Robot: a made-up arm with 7 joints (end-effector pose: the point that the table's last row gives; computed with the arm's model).
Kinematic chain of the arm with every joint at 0, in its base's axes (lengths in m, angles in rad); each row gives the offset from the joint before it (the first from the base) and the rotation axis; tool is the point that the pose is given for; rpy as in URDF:
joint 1: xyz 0 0 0.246 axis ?
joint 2: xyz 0 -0.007 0.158 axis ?
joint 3: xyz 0 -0.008 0.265 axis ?
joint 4: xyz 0 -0.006 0.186 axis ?
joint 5: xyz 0 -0.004 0.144 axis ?
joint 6: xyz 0 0 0.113 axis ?
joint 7: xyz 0 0 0.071 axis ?
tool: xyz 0 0 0 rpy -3.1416 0 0
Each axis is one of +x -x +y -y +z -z.
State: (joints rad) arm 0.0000 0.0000 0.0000 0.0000 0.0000 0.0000 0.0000
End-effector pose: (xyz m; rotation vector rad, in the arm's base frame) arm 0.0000 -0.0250 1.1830 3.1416 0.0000 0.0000
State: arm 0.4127 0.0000 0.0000 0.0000 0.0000 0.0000 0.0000
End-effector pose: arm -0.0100 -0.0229 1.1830 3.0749 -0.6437 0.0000
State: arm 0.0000 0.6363 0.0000 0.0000 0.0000 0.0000 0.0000
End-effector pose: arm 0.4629 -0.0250 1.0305 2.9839 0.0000 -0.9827
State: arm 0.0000 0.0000 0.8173 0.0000 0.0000 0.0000 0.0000
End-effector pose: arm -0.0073 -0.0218 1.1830 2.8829 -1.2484 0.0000
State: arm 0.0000 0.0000 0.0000 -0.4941 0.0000 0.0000 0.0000
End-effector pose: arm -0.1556 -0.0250 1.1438 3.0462 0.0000 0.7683
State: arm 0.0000 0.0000 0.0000 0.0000 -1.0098 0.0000 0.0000
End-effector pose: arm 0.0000 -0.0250 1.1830 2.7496 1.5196 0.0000
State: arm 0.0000 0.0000 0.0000 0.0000 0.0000 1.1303 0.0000
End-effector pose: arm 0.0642 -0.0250 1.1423 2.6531 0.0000 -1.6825
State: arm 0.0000 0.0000 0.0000 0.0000 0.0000 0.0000 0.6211
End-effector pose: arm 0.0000 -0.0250 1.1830 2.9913 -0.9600 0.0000
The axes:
joint 1: -z
joint 2: +y
joint 3: -z
joint 4: +y
joint 5: -z
joint 6: +y
joint 7: -z

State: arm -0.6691 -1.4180 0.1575 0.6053 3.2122 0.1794 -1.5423
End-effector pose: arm -0.5111 -0.4699 0.6846 -1.8367 1.1447 -0.3270
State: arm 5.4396 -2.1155 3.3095 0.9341 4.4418 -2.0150 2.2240
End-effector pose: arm -0.3296 -0.2382 -0.0442 2.1956 0.0956 0.6441
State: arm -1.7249 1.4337 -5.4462 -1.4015 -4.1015 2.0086 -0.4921
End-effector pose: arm -0.1770 0.3988 0.6645 -1.9354 -0.4125 1.1208
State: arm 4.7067 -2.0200 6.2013 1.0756 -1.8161 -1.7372 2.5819
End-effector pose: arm 0.0777 -0.5970 0.3708 -1.2955 -1.4788 1.3709
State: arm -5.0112 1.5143 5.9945 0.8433 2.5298 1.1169 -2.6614
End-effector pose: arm 0.1955 -0.6629 0.2565 -1.1489 1.2457 0.8407
